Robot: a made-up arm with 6 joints.
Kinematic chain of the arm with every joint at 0, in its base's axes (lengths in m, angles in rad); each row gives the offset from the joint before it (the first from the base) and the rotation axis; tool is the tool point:
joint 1: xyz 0 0 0.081 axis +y
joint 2: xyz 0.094 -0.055 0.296 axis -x
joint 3: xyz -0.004 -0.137 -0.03 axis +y
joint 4: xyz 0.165 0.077 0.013 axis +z
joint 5: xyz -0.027 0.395 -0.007 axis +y
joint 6: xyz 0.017 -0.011 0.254 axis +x
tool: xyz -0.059 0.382 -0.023
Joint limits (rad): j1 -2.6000..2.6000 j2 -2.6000..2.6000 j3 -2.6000..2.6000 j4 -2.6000..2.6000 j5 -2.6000..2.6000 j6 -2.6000..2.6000
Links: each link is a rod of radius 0.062 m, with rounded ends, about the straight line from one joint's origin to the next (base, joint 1, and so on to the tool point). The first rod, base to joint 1, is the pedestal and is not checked.
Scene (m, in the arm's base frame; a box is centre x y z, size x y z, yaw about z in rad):
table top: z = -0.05
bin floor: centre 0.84 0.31 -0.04 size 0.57 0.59 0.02 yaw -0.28
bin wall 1: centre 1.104 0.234 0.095 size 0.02 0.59 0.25 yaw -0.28
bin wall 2: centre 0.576 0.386 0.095 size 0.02 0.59 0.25 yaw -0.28
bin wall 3: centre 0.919 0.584 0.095 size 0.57 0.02 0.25 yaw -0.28
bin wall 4: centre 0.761 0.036 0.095 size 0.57 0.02 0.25 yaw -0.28
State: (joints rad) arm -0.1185 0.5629 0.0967 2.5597 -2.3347 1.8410
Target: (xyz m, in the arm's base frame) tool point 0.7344 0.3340 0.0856
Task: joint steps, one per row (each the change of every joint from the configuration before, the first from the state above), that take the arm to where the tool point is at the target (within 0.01 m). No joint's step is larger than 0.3 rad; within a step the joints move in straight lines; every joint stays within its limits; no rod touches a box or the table.
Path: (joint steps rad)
1: 0.1433 0.2240 -0.0244 0.0067 0.2575 0.1265
2: 0.1432 0.2241 -0.0243 0.0067 0.2576 0.1265
3: 0.1433 0.2240 -0.0244 0.0067 0.2575 0.1265
4: 0.1432 0.2240 -0.0243 0.0068 0.2575 0.1265
5: 0.1433 0.2241 -0.0244 0.0067 0.2576 0.1265
6: 0.1432 0.2240 -0.0243 0.0067 0.2575 0.1265

